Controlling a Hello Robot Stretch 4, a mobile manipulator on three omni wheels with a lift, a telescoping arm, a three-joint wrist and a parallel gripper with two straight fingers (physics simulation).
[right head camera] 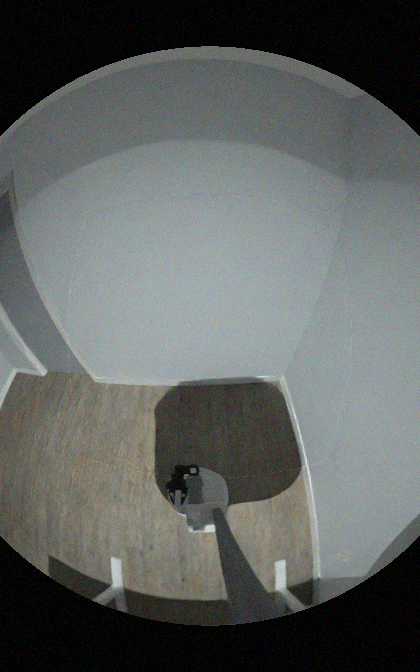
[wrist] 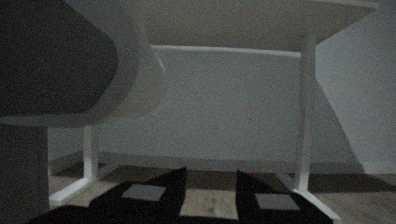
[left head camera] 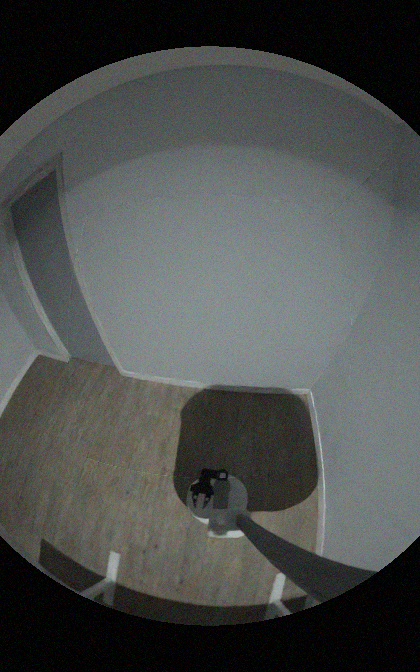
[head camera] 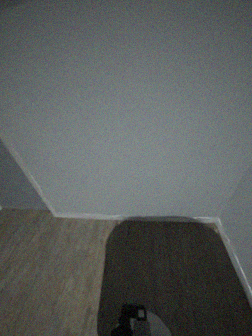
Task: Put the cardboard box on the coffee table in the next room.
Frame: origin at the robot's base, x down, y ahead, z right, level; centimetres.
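Seen in the pictures: gripper, fingertip midpoint: (wrist: 210,183).
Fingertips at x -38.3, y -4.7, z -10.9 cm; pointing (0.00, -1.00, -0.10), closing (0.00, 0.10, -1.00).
Note:
A point is followed by its place in that frame.
My gripper (left head camera: 201,504) (right head camera: 178,502) (wrist: 210,183) @(y -4.7, x -38.3, z -10.9 cm) is open and empty. It is folded in over the robot's round base, and bare floor shows between its two dark fingers in the wrist view. The cardboard box does not show in any view. I see nothing that I can tell is the coffee table.
A pale wall (head camera: 125,125) @(y 102.7, x -116.6, z -6.9 cm) stands ahead, with another wall (left head camera: 380,400) (right head camera: 370,400) close on the right. A doorway (left head camera: 61,185) is at the left. A table with white legs (left head camera: 113,565) (right head camera: 116,570) (wrist: 306,125) @(y -100.5, x -37.5, z -71.2 cm) stands on the gripper's side of the base.

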